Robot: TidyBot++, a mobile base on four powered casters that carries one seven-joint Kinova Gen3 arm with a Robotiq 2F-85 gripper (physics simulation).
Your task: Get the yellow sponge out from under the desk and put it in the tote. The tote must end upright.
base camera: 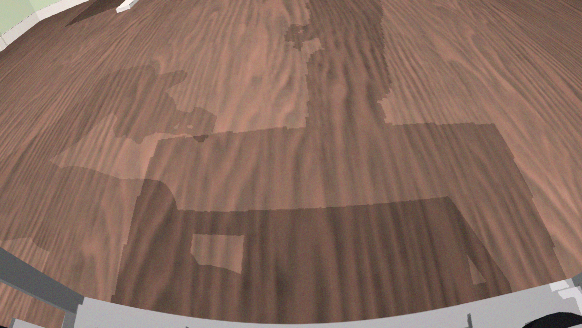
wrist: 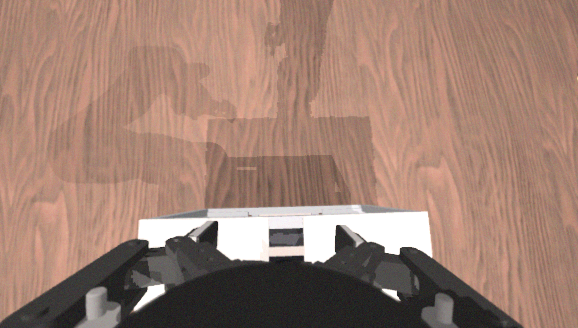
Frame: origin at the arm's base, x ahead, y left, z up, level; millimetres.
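Where they show: gripper, fingertip midpoint: (wrist: 277,235).
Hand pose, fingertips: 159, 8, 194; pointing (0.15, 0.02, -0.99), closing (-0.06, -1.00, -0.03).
After its pixels a point has its place, as x, y, z.
My gripper (wrist: 277,235) @(159, 7, 194) is open, with its two black fingers wide apart above the white top of the robot's own base in the wrist view. No thing shows between the fingers. The yellow sponge, the desk and the tote do not show in the base camera view or the wrist view.
The brown wood floor (base camera: 345,165) @(393, -30, -396) (wrist: 475,125) @(433, -749, -396) carries shadows of the robot and its arm. The robot's base (wrist: 240,237) @(119, 77, -14) shows at the bottom of the wrist view. A pale wall edge and a small white object (base camera: 126,6) show at the top left of the base camera view.
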